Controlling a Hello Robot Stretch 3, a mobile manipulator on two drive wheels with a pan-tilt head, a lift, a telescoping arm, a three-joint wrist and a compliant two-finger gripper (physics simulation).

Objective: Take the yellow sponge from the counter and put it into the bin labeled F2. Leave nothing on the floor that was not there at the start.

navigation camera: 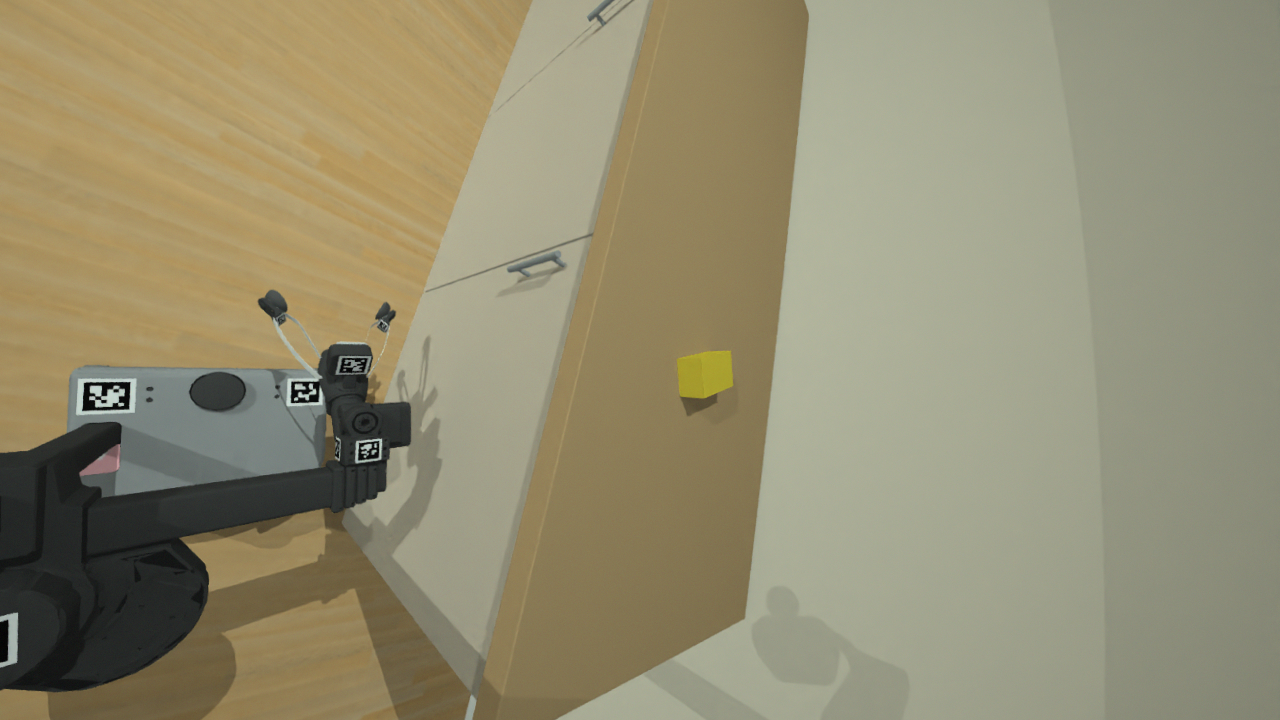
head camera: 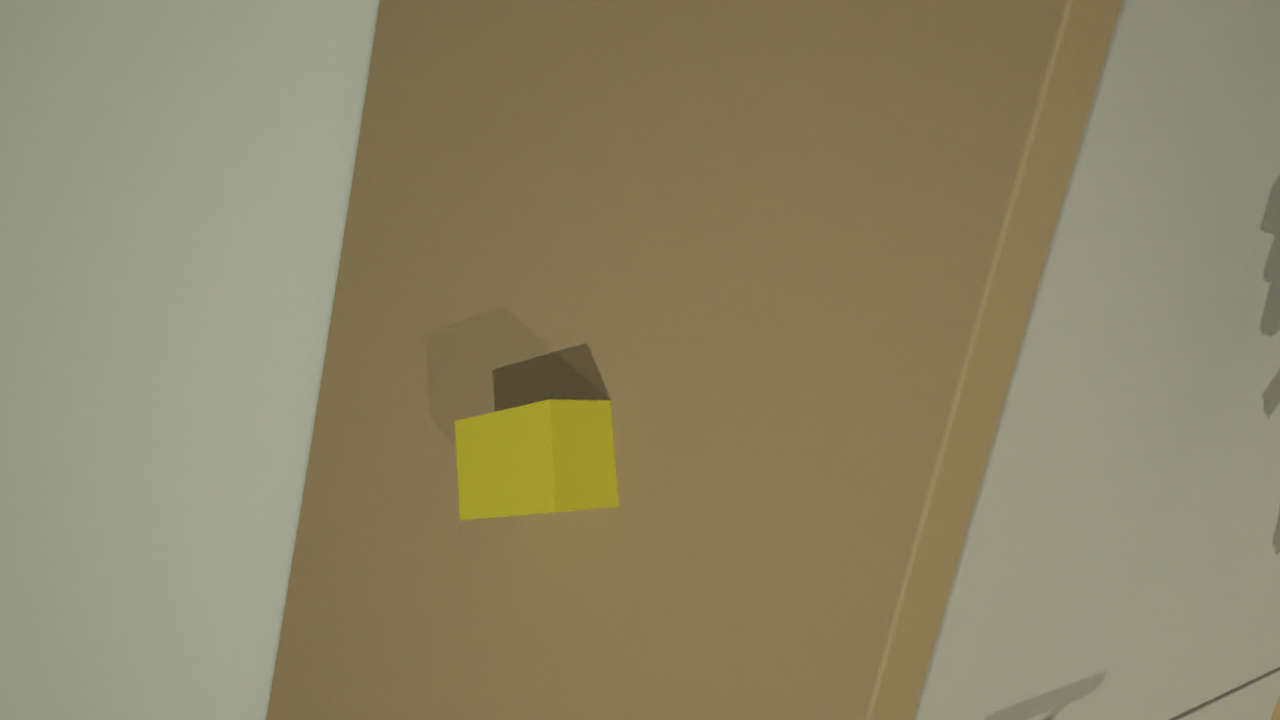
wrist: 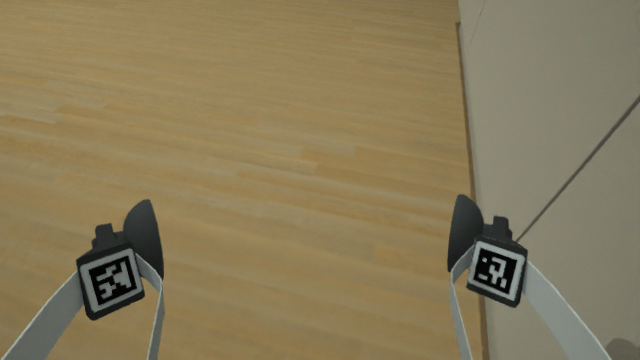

Note:
In view: my gripper (navigation camera: 332, 299), a yellow sponge (head camera: 550, 456) and a counter (head camera: 935, 344).
The yellow sponge also shows in the navigation camera view (navigation camera: 701, 375). My gripper also shows in the wrist view (wrist: 307, 224). The counter shows as well in the wrist view (wrist: 545, 94). The wrist view misses the yellow sponge: it is out of frame.

